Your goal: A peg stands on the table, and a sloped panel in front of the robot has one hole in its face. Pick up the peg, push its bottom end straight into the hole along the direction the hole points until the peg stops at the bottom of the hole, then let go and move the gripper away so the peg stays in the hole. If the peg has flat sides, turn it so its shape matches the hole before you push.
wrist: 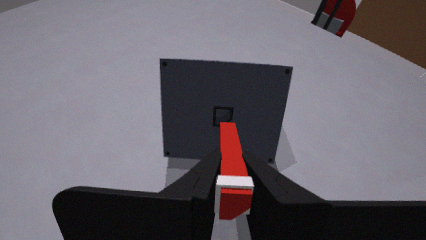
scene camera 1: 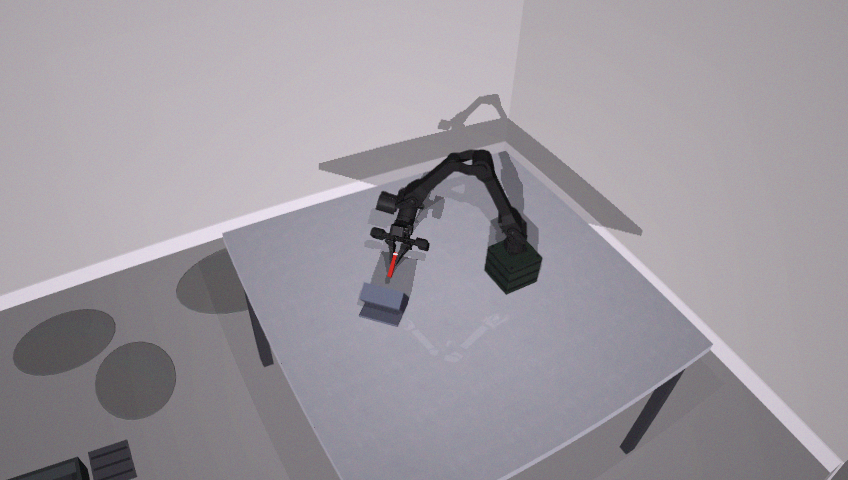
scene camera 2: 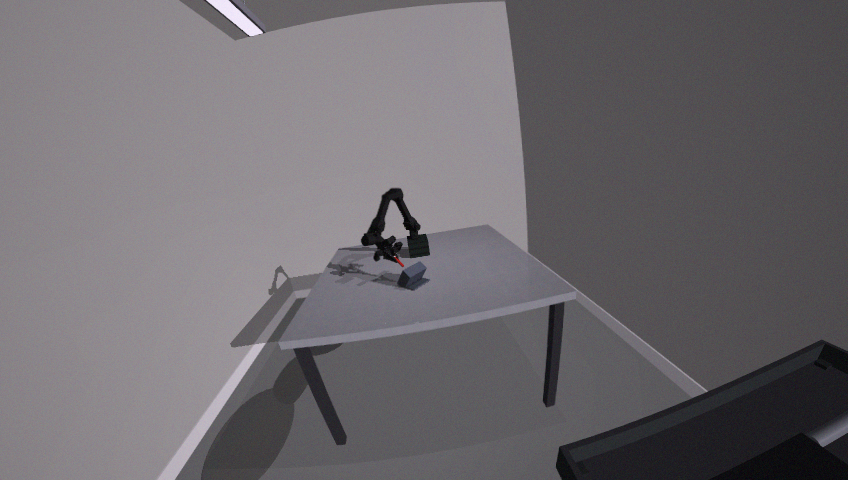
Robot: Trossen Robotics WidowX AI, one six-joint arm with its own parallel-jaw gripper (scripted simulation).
Scene:
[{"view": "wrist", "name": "gripper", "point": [229, 155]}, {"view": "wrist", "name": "peg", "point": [234, 188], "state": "held by the gripper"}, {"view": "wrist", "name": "panel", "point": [190, 89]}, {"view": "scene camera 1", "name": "gripper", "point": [392, 265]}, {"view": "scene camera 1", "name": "panel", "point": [379, 296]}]

